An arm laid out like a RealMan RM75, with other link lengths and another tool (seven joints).
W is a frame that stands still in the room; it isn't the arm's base.
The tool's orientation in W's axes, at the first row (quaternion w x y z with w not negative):
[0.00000 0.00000 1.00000 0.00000]
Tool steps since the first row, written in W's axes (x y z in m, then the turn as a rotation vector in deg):
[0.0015 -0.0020 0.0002 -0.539 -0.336 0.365]
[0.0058 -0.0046 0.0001 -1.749 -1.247 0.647]
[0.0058 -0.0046 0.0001 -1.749 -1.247 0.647]
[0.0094 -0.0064 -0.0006 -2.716 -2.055 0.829]
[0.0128 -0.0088 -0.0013 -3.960 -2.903 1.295]
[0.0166 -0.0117 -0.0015 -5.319 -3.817 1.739]
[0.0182 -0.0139 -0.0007 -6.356 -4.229 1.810]
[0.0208 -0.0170 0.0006 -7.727 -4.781 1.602]
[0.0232 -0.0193 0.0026 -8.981 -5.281 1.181]
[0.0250 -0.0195 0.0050 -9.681 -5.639 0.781]
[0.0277 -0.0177 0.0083 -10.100 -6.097 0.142]
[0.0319 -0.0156 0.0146 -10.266 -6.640 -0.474]
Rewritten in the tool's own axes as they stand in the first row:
[-0.0015 -0.0020 -0.0002 0.539 -0.336 -0.365]
[-0.0058 -0.0046 -0.0001 1.749 -1.247 -0.647]
[-0.0058 -0.0046 -0.0001 1.749 -1.247 -0.647]
[-0.0094 -0.0064 0.0006 2.716 -2.055 -0.829]
[-0.0128 -0.0088 0.0013 3.960 -2.903 -1.295]
[-0.0166 -0.0117 0.0015 5.319 -3.817 -1.739]
[-0.0182 -0.0139 0.0007 6.356 -4.229 -1.810]
[-0.0208 -0.0170 -0.0006 7.727 -4.781 -1.602]
[-0.0232 -0.0193 -0.0026 8.981 -5.281 -1.181]
[-0.0250 -0.0195 -0.0050 9.681 -5.639 -0.781]
[-0.0277 -0.0177 -0.0083 10.100 -6.097 -0.142]
[-0.0319 -0.0156 -0.0146 10.266 -6.640 0.474]

